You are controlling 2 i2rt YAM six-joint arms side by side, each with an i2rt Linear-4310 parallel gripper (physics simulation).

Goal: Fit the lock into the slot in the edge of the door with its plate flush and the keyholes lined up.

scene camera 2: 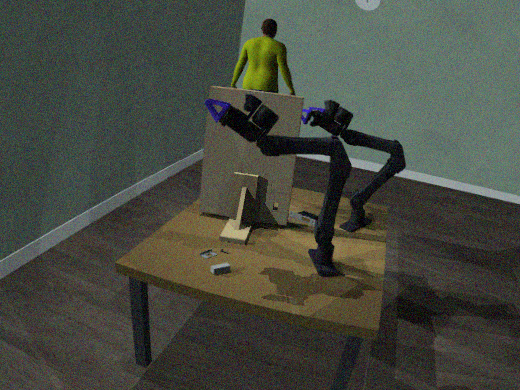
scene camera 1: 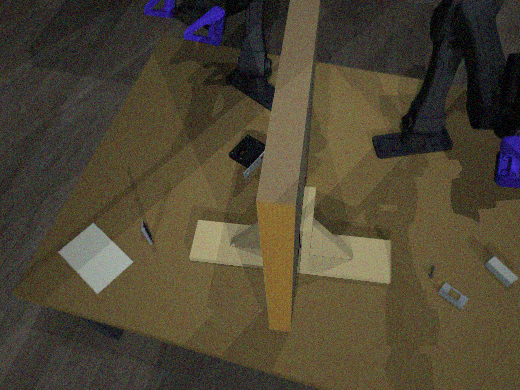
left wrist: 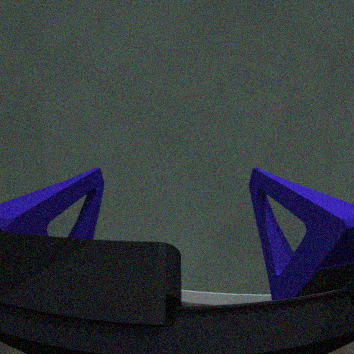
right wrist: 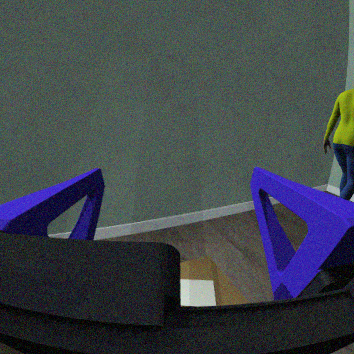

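Seen in the pictures: left gripper, fingertip midpoint: [scene camera 2: 206, 100] [left wrist: 176, 175]; right gripper, fingertip midpoint: [scene camera 2: 303, 108] [scene camera 1: 164, 22] [right wrist: 176, 175]; left arm's base, origin of the base link: [scene camera 2: 322, 263] [scene camera 1: 411, 143]; right arm's base, origin of the base link: [scene camera 2: 355, 224] [scene camera 1: 256, 89].
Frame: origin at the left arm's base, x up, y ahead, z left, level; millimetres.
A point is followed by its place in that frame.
The lock, a black case [scene camera 1: 246, 150] {z -440, x 20, y -34 mm} with a silver plate [scene camera 1: 254, 165] {z -425, x 15, y 14 mm}, lies on the table beside the door in scene camera 1. The door partly hides it there, and it shows small in scene camera 2 [scene camera 2: 306, 216] {z -418, x 17, y -28 mm}. The door [scene camera 1: 295, 100] {z -375, x 561, y 302 mm} [scene camera 2: 217, 165] {z -383, x 234, y 390 mm} stands upright. A small keyhole [scene camera 2: 275, 205] {z -318, x 98, y 149 mm} shows low in its face; the edge slot does not show. My left gripper [left wrist: 176, 175] {z -68, x 547, y 466 mm} [scene camera 2: 210, 109] {z -68, x 547, y 466 mm} is open and empty, raised high on the near side of the door in scene camera 2. My right gripper [right wrist: 176, 175] {z -555, x 482, y 19 mm} [scene camera 1: 165, 22] {z -555, x 482, y 19 mm} is open and empty, high beyond the door, away from the lock.
A pale stand [scene camera 1: 220, 242] {z -531, x 18, y 224 mm} [scene camera 2: 234, 233] {z -195, x 18, y 313 mm} supports the door. A white square [scene camera 1: 96, 257] {z -830, x 1, y 211 mm} and a thin piece [scene camera 1: 146, 233] {z -696, x 58, y 195 mm} lie left. A silver block [scene camera 1: 501, 271] {z 79, x 22, y 385 mm} [scene camera 2: 220, 269] {z 96, x 15, y 382 mm}, a plate with an opening [scene camera 1: 461, 301] {z -20, x 2, y 433 mm} and a small pin [scene camera 1: 431, 271] {z -63, x 6, y 359 mm} lie right. A person [scene camera 2: 262, 62] stands behind the door.
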